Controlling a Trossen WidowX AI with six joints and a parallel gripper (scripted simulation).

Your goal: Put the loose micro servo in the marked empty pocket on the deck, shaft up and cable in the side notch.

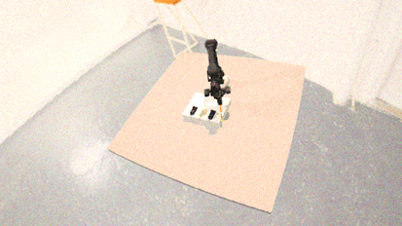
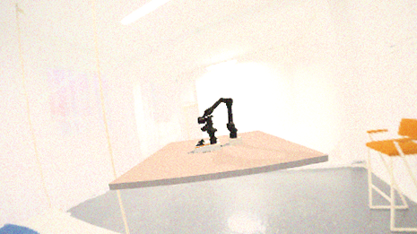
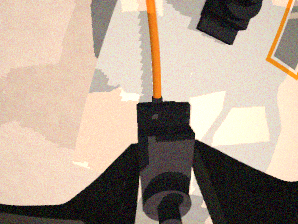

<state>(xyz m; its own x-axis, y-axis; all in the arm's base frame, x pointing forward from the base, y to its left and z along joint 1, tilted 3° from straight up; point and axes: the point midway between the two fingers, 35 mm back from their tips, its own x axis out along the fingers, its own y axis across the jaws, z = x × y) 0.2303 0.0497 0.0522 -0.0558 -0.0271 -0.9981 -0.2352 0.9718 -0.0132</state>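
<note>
The deck lies 1 cm behind my gripper tip, 9 cm to the right of it and 7 cm below it.
</note>
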